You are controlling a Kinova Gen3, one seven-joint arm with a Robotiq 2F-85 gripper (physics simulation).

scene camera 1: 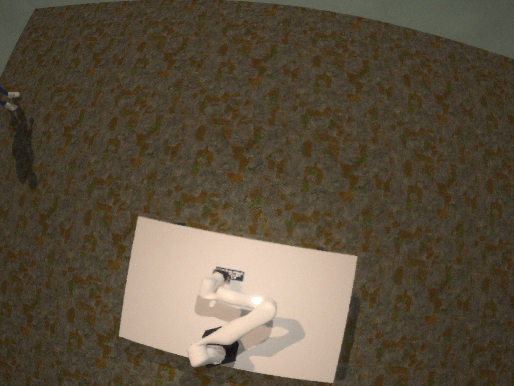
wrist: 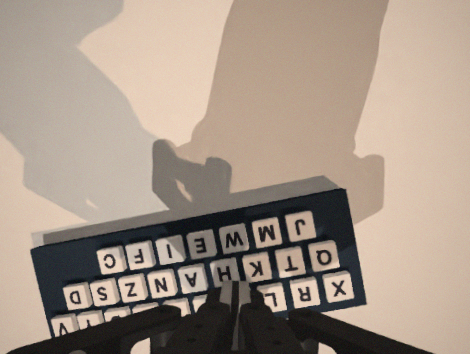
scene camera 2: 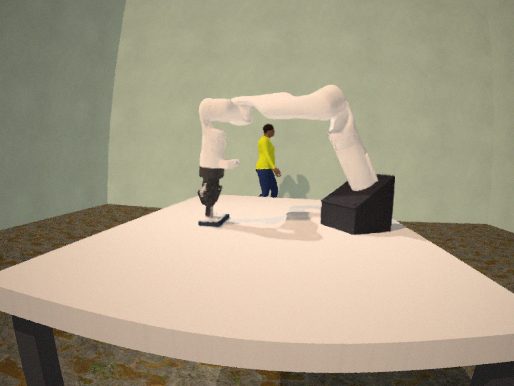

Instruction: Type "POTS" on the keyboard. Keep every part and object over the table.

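The dark blue keyboard lies on the table with white letter keys, upside down in the wrist view. My gripper is shut and empty, pointing down, its fingertips low at the keyboard. In the wrist view the tips are just below the H key, over the row with L, R and X, and hide the P key's place; contact cannot be made out. The T key and the S key show plainly. The O key is mostly hidden by the gripper.
The keyboard and the arm's black base stand on the white table. The white arm arches over the table between them. A person in a yellow shirt is beyond the table. Arm shadows fall across the table and some keys.
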